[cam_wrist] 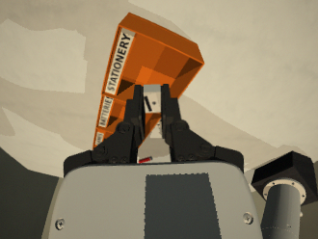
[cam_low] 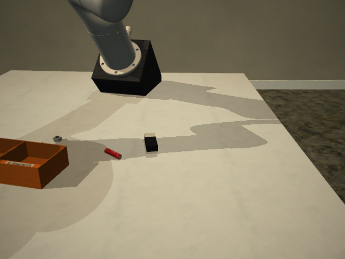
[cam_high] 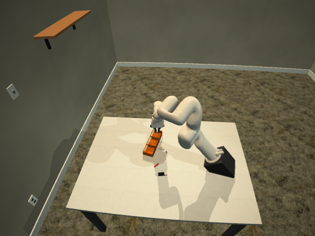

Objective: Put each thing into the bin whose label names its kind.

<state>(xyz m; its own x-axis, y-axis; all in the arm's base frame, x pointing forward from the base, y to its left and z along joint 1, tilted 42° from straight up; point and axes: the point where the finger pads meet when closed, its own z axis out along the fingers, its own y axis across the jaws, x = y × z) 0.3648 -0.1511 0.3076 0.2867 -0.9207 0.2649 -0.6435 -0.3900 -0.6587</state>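
Now: hand 140 mm past the black thing, 340 mm to the right of it and 80 mm above it. Round my hand: white domino: 60 mm behind, 110 mm to the left, 80 mm below; then grey ribbed block: 10 mm below; then grey nut: 120 mm behind, 140 mm to the left, 80 mm below.
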